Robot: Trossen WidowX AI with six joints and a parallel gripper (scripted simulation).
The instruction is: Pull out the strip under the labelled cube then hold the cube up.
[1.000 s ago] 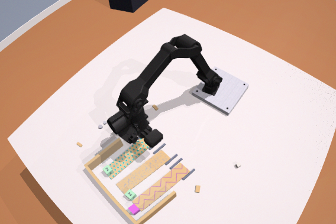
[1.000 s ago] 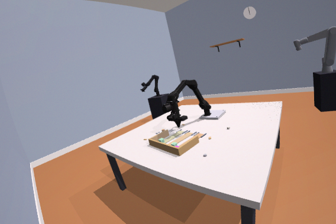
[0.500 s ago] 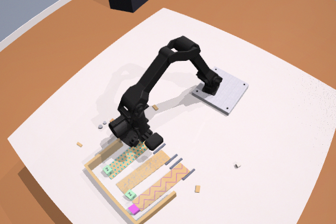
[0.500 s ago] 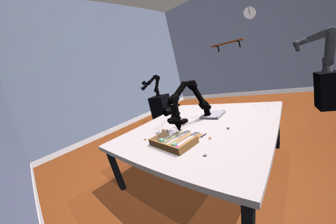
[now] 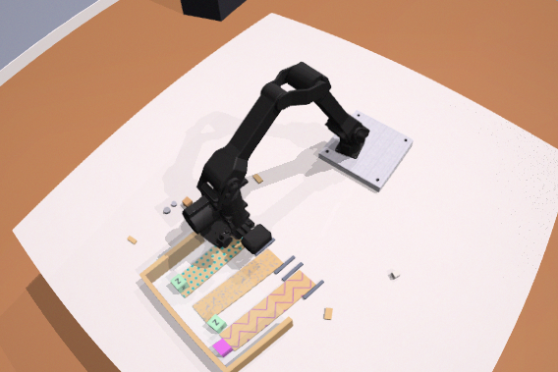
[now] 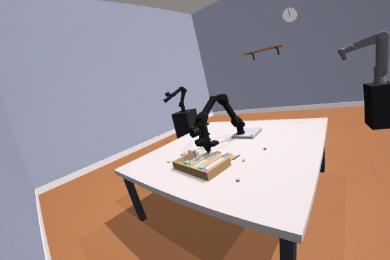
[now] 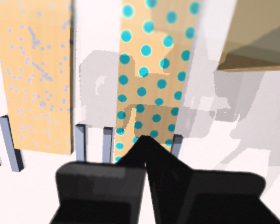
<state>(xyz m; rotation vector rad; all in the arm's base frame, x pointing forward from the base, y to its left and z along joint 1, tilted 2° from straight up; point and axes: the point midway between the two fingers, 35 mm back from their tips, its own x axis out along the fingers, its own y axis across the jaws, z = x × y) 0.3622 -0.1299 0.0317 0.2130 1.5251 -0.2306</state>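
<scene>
The dotted strip lies 90 mm ahead of my gripper tip and 20 mm to the right of it. Round my gripper tip: white cube (380 mm to the left, 70 mm behind).
</scene>
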